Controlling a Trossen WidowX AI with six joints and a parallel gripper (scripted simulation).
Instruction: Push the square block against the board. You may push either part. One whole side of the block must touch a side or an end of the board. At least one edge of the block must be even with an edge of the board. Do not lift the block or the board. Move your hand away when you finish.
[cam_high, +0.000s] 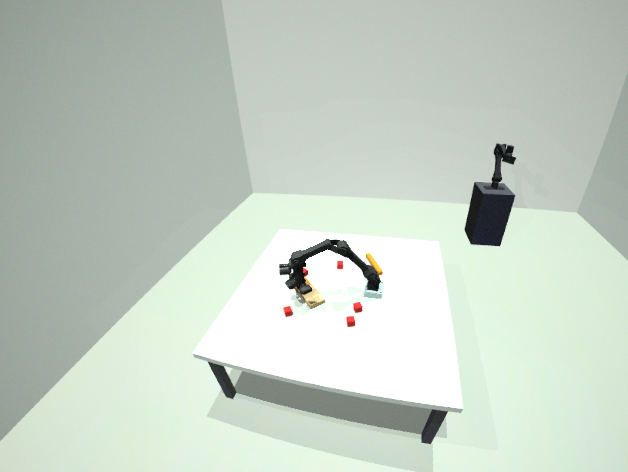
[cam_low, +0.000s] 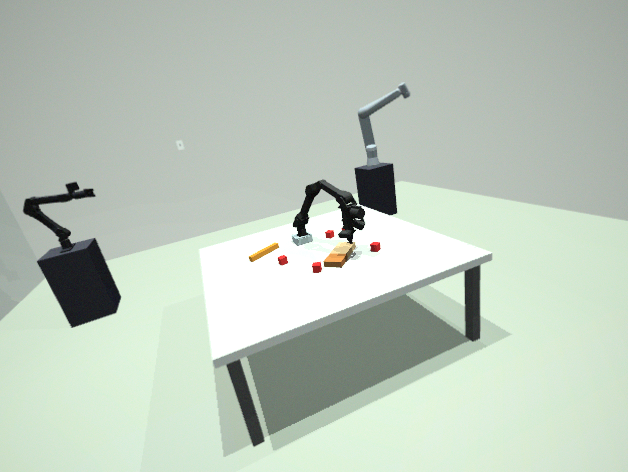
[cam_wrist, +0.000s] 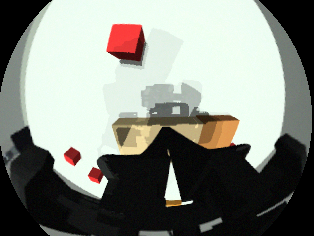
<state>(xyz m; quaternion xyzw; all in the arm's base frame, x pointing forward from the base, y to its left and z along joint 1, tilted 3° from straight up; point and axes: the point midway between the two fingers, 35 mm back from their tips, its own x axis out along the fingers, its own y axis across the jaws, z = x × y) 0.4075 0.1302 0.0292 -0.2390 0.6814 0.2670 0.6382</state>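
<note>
The light tan board is 5 cm behind my gripper tip, 3 cm to the right of it and 4 cm below it. Also, from my gripper tip: thin orange stick: 40 cm behind, 40 cm to the right, 5 cm below; brown square block: 4 cm ahead, 12 cm to the right, 4 cm below.
</note>
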